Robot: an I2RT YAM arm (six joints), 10 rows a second.
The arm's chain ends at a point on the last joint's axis. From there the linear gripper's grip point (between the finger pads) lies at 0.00 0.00 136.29 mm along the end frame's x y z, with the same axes.
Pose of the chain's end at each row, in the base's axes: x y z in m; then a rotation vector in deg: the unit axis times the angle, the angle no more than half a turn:
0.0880 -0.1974 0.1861 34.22 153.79 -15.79
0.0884 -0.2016 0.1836 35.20 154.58 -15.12
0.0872 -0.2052 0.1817 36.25 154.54 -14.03
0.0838 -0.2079 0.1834 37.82 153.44 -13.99
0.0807 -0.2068 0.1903 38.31 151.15 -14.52
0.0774 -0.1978 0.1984 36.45 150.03 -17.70
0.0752 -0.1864 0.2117 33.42 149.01 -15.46
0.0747 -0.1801 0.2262 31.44 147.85 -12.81
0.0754 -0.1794 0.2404 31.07 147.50 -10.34
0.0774 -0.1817 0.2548 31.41 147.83 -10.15
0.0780 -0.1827 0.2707 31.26 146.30 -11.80
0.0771 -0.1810 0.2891 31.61 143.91 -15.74
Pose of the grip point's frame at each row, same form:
0.1312 -0.2337 0.0620 34.22 153.79 -15.79
0.1297 -0.2366 0.0585 35.20 154.58 -15.12
0.1285 -0.2387 0.0562 36.25 154.54 -14.03
0.1263 -0.2422 0.0585 37.82 153.44 -13.99
0.1270 -0.2434 0.0675 38.31 151.15 -14.52
0.1252 -0.2397 0.0779 36.45 150.03 -17.70
0.1286 -0.2249 0.0924 33.42 149.01 -15.46
0.1332 -0.2146 0.1080 31.44 147.85 -12.81
0.1361 -0.2100 0.1223 31.07 147.50 -10.34
0.1374 -0.2119 0.1362 31.41 147.83 -10.15
0.1401 -0.2164 0.1542 31.26 146.30 -11.80
0.1412 -0.2223 0.1761 31.61 143.91 -15.74

